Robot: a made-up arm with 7 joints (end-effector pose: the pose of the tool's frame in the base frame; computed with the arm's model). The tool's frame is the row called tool. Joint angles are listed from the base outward.
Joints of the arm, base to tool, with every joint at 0 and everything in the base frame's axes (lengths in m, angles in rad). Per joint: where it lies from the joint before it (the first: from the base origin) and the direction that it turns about. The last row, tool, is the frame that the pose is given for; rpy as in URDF.
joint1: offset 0 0 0.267 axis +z
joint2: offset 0 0 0 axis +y
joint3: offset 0 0 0.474 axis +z
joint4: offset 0.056 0 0 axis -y
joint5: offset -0.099 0 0.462 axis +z
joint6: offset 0 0 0 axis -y
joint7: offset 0.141 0 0 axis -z
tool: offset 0 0 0 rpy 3.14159 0 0
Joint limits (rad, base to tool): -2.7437..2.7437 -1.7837..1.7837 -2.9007..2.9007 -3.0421..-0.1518 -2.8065..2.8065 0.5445..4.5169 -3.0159..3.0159
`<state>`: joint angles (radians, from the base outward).
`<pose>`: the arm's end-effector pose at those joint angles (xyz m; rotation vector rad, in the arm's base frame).
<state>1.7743 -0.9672 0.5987 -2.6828 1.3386 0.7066 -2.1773</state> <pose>-0.3138 0.0683 0.4747 1.2840 -1.5227 1.0952</pose>
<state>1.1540 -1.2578 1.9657 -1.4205 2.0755 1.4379 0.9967</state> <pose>-0.8208 -0.4220 0.2269 1.3052 1.8502 -0.7893</pose>
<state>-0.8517 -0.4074 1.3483 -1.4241 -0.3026 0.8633 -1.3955</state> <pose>0.3986 0.4497 0.8536 1.7768 1.8828 -0.9268</pose>
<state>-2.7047 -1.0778 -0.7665 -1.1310 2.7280 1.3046 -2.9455</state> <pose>0.3521 0.5664 1.0209 0.0211 1.4216 -0.5746</pose>
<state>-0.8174 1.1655 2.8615 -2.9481 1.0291 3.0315 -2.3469</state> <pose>0.0990 0.1907 0.5306 0.2673 -1.9935 -1.2226</pose>
